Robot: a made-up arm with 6 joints.
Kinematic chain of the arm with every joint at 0, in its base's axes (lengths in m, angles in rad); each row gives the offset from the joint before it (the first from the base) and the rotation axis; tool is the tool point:
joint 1: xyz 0 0 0.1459 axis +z
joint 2: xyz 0 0 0 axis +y
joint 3: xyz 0 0 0.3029 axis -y
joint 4: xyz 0 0 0 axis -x
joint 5: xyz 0.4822 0 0 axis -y
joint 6: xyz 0 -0.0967 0 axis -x
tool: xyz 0 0 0
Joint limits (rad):
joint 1: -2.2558..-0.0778
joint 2: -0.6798..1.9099
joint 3: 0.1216..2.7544
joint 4: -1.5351..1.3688
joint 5: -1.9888..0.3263
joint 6: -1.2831..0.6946
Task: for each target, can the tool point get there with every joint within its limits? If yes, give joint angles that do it. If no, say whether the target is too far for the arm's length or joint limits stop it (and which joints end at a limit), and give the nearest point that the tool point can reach.
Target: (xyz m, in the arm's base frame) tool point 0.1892 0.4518 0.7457
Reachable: yes | joints -2.0914 -0.4017 2.1771 -0.8942 -0.9477 -0.9738
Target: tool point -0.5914 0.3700 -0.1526
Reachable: no: joint limits stop it (at a limit: joint 2, joint 3, joint 4) | nearest point -0.5299 0.3315 0.1517 | short by 0.313 m
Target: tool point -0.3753 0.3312 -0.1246
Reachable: no: joint limits stop it (at a limit: joint 2, joint 3, joint 4) | nearest point -0.4687 0.4136 0.1517 | short by 0.303 m
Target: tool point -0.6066 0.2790 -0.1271
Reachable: no: joint limits stop it (at a limit: joint 2, joint 3, joint 4) | nearest point -0.5679 0.2612 0.1517 | short by 0.282 m
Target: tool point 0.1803 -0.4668 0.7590
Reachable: yes | joints -1.0291 0.7186 1.5475 0.4706 -1.0242 -0.4033
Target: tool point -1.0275 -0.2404 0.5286
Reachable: no: too far | nearest point -0.6705 -0.0447 0.4671 | short by 0.412 m
